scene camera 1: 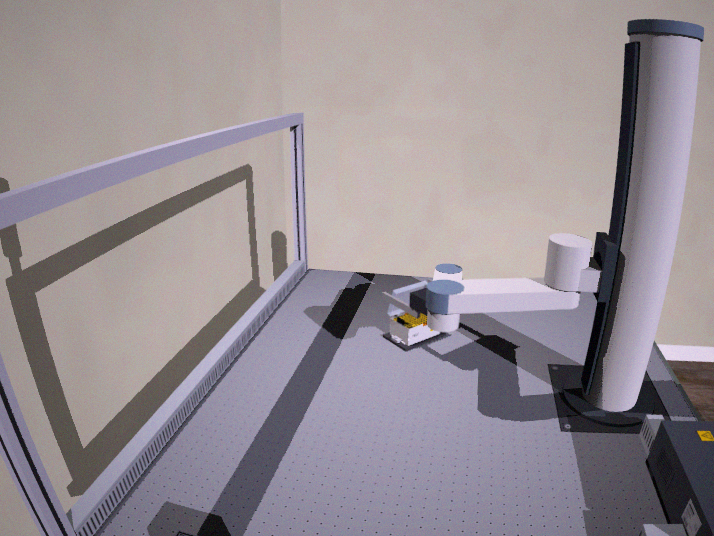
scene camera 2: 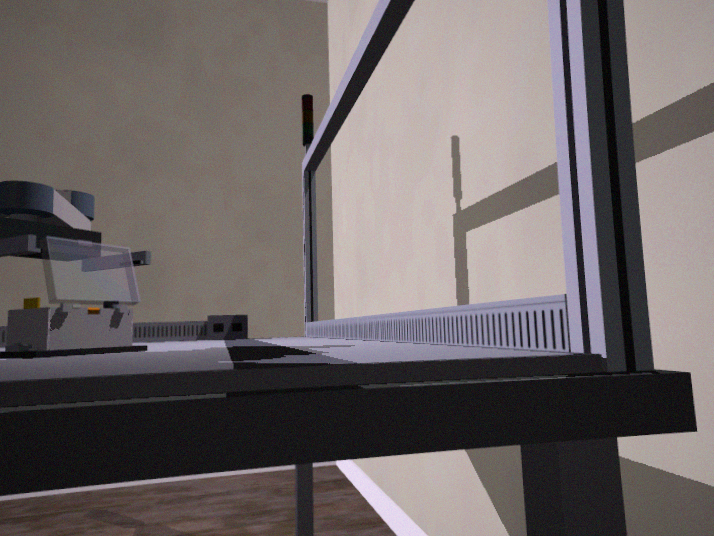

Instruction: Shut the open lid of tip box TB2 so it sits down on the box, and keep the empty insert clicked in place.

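Seen in the pictures: gripper, fingertip midpoint: (scene camera 1: 406, 288) (scene camera 2: 96, 251); arm's base, link origin: (scene camera 1: 607, 400).
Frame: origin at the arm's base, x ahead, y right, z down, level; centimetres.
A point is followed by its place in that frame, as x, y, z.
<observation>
Tip box TB2 (scene camera 1: 410, 335) @(54.2, 18.7, -5.2) (scene camera 2: 69, 330) @(54.4, 30.9, -4.4) is a small white box on a dark base plate (scene camera 1: 406, 347) @(55.0, 17.3, -2.1) (scene camera 2: 138, 348) @(61.7, 24.6, -1.7). The yellow insert (scene camera 1: 406, 320) @(56.1, 24.3, -7.0) shows in its top in scene camera 1; whether it is fully clicked in is too small to tell. The clear lid (scene camera 2: 95, 282) @(56.9, 29.5, -10.7) stands open, steeply raised and slightly tilted over the hinge side. My gripper (scene camera 1: 399, 298) @(56.7, 28.6, -15.1) (scene camera 2: 92, 252) @(56.7, 28.6, -15.1) is open and empty, its two fingers spread wide at the height of the lid's upper part. In scene camera 2 one finger shows through the lid; contact cannot be told.
The white arm (scene camera 1: 507, 294) @(31.4, -7.6, -30.9) reaches from the column (scene camera 1: 657, 219) @(0.6, -7.5, -49.7) on the right to above the box. A metal frame (scene camera 1: 149, 151) @(100.6, -24.4, -62.0) (scene camera 2: 588, 173) @(100.4, 72.2, -15.0) stands along one table side, with a slotted duct (scene camera 1: 190, 383) @(102.1, -19.0, -6.0) (scene camera 2: 449, 323) @(100.4, 45.3, -3.9) at its foot. A dark cabinet (scene camera 1: 686, 461) @(-4.8, -37.6, -12.8) stands front right.
</observation>
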